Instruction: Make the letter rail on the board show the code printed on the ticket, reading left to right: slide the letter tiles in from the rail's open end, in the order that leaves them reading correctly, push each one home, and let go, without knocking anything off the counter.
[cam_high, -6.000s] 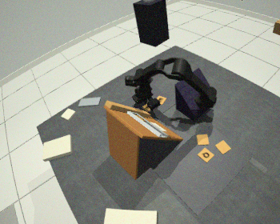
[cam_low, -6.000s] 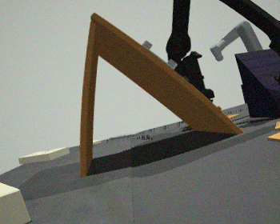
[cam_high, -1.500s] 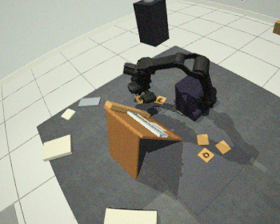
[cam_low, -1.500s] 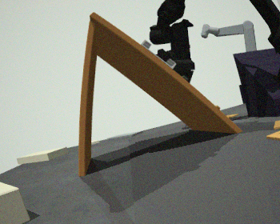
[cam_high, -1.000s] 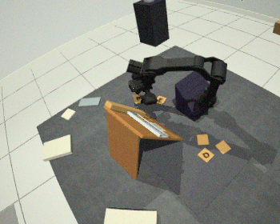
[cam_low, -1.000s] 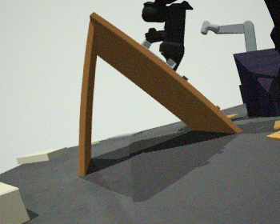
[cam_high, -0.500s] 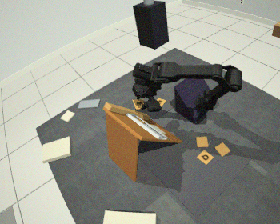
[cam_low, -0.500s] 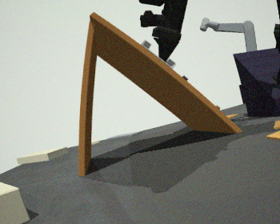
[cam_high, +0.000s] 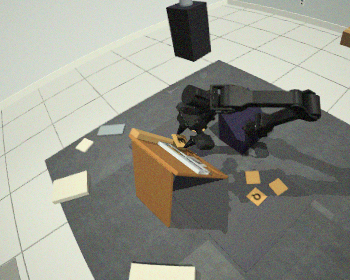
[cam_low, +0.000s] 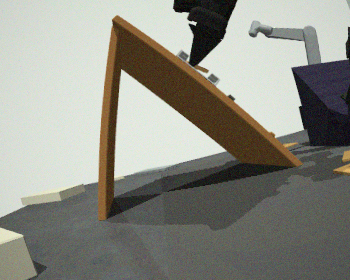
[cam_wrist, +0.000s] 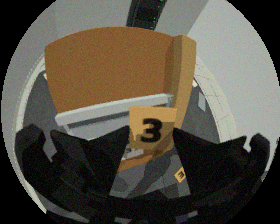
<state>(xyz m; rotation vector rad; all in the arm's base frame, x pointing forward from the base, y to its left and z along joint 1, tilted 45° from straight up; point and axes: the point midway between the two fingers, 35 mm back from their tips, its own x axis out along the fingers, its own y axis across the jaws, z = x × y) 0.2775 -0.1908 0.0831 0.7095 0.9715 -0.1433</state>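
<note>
My gripper tip is now 30 mm past the white ticket, 30 mm to the right of it and 120 mm above it. From my gripper tip the other things lie so: cream block (400 mm ahead, 360 mm to the right, 200 mm below); small cream card (220 mm ahead, 550 mm to the right, 210 mm below); grey card (50 mm ahead, 520 mm to the right, 210 mm below).
</note>
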